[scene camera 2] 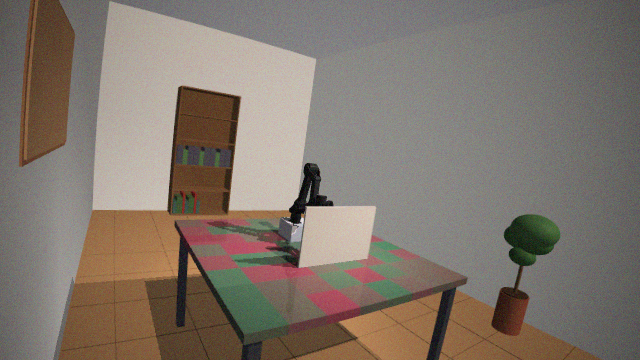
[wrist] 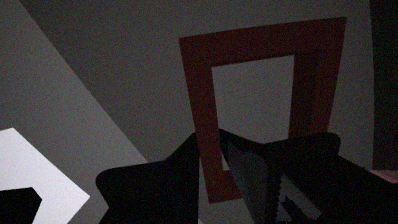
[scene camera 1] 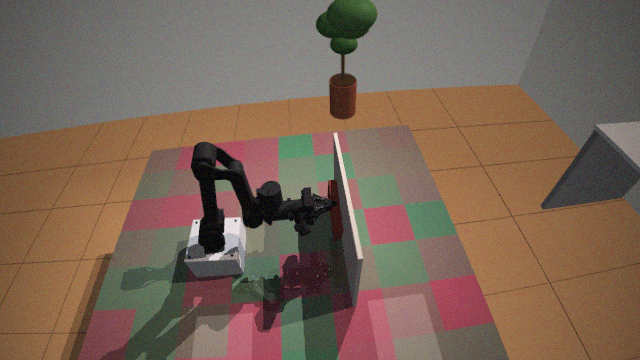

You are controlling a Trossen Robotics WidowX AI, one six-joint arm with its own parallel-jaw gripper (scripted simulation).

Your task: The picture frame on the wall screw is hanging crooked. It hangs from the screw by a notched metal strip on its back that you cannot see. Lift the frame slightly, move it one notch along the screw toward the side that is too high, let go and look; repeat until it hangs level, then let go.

Labels:
same spot on wall panel: point(wrist: 131, 64) = point(scene camera 1: 348, 224)

